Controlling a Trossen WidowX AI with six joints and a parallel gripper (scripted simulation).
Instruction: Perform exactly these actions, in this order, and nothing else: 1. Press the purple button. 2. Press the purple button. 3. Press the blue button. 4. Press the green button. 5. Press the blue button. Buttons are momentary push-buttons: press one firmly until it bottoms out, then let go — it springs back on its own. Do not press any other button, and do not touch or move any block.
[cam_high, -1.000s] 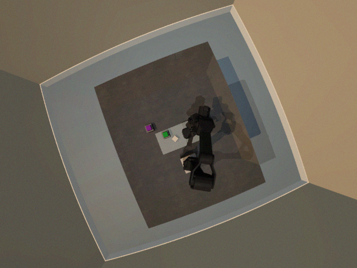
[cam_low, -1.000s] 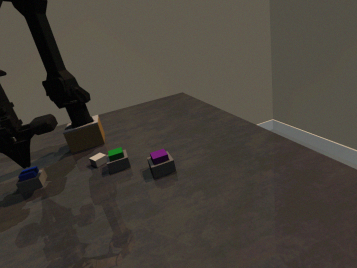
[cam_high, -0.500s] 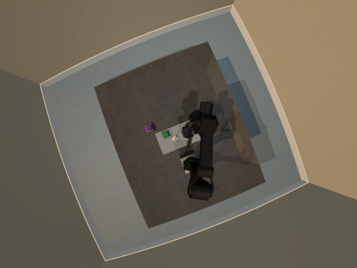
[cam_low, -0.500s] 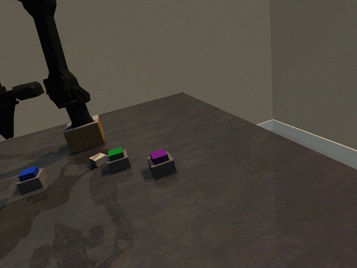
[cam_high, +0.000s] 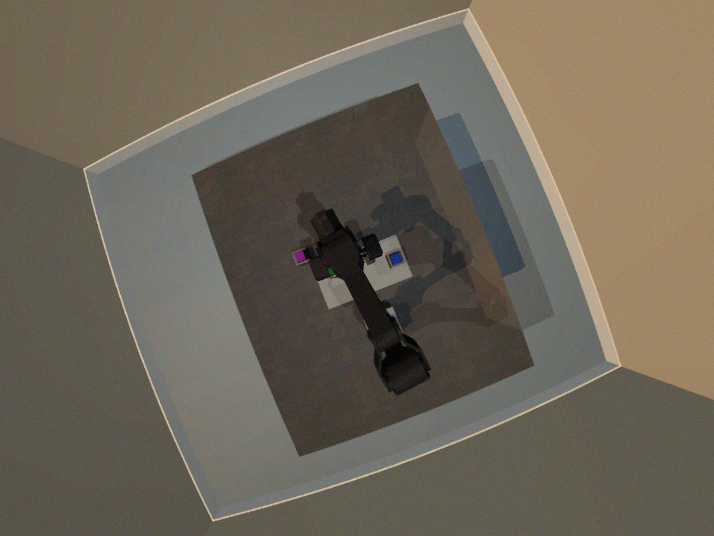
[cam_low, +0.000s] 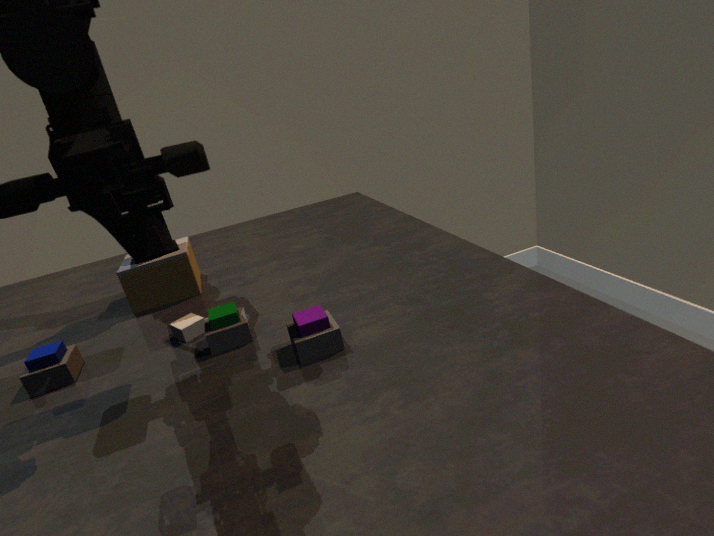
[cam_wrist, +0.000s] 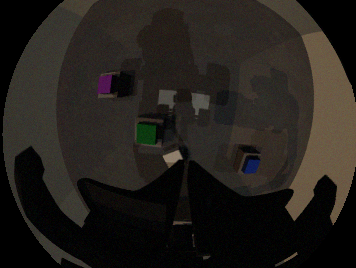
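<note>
Right now the green button is 9 cm below my gripper tip and 6 cm to the left of it. From my gripper tip the other things lie so: purple button (13 cm to the left, 9 cm below, 9 cm ahead); small white block (12 cm below, 5 cm behind, 2 cm to the left); blue button (13 cm to the right, 9 cm below, 7 cm behind).
</note>
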